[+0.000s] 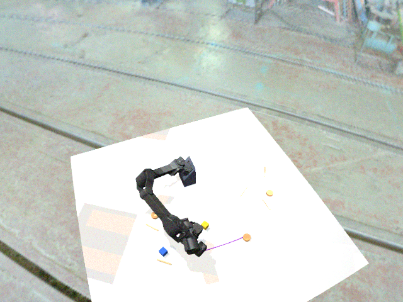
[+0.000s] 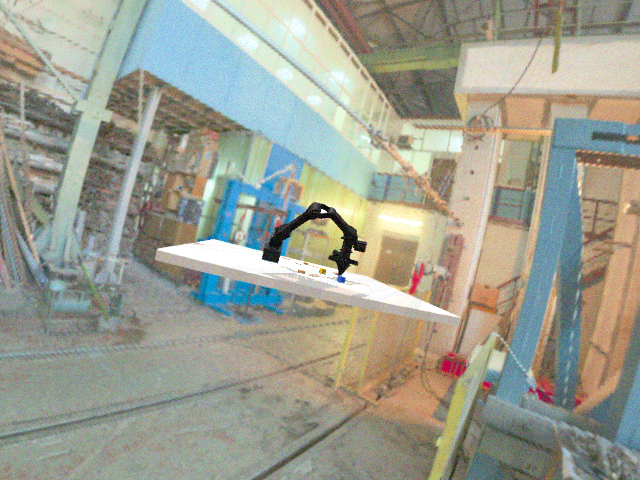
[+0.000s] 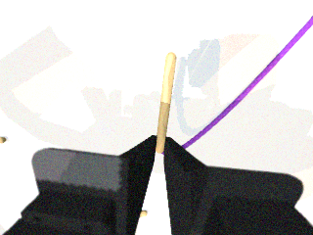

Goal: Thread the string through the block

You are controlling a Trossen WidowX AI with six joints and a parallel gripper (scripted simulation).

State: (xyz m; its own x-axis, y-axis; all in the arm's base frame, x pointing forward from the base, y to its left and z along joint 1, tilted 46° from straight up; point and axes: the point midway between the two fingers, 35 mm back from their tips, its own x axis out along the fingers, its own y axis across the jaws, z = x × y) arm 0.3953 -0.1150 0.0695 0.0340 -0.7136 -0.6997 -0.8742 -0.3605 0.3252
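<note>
My gripper tip is 120 mm to the right of the yellow wooden block, 80 mm past it and 10 mm above it. From my gripper tip the other things lie so: blue cube (120 mm to the right, 20 mm behind, 10 mm below); then thin wooden stick (10 mm to the left, 10 mm behind); then round button (290 mm to the left, 50 mm ahead, 20 mm below).
</note>
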